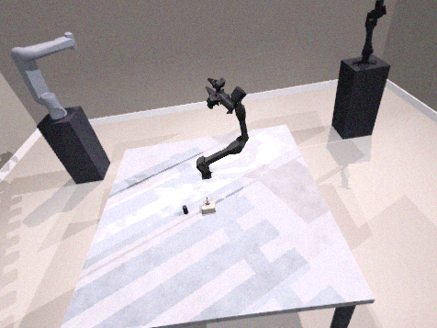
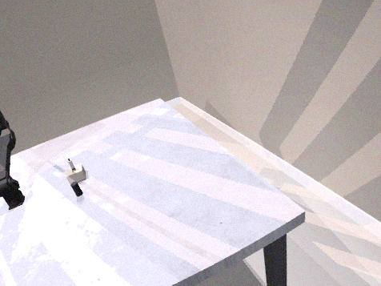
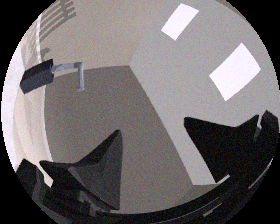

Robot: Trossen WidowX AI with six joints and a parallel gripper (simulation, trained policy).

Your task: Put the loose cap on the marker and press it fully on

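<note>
My gripper tip is now 400 mm short of the dark cap, 230 mm to the left of it and 570 mm above it. The rest, counted from my gripper tip: pale holder block 390 mm ahead, 100 mm to the right, 570 mm below.
</note>
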